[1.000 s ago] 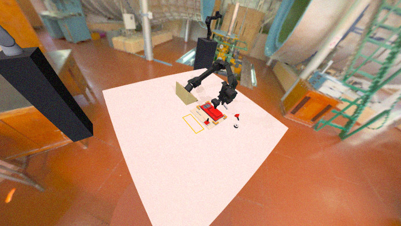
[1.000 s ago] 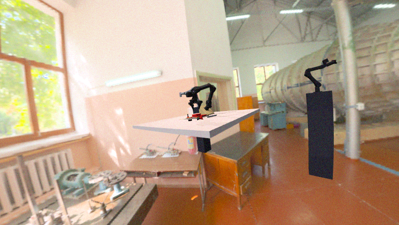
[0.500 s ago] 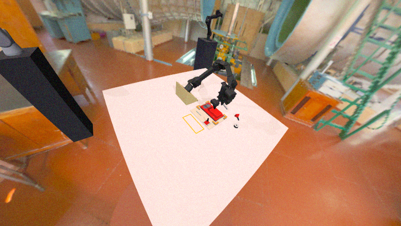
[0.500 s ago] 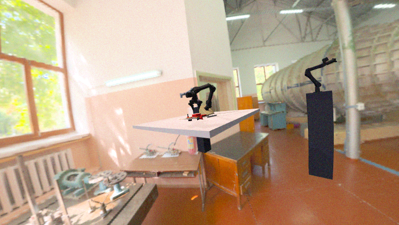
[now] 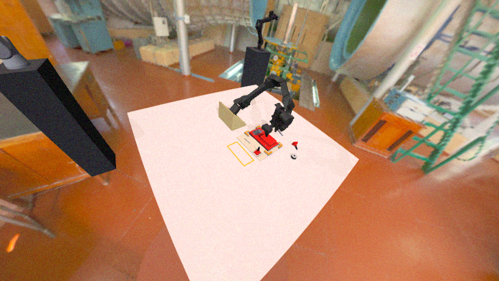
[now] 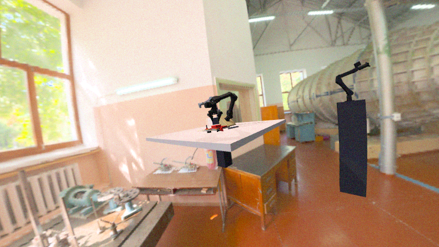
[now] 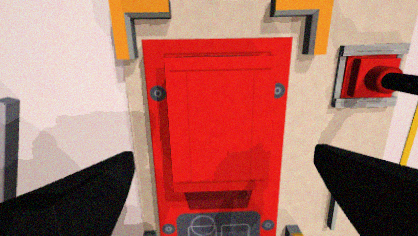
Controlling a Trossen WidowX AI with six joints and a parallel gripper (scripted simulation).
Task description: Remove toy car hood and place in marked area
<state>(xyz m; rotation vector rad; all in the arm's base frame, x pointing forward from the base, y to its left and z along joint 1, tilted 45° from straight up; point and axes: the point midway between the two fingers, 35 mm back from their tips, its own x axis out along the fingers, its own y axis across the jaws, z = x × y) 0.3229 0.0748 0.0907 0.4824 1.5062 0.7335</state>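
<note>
My gripper tip is now 50 mm above the red hood. Round my gripper tip: thin grey rod (180 mm to the left, 90 mm below, 80 mm behind); white wheel (180 mm ahead, 90 mm to the left, 80 mm below).
</note>
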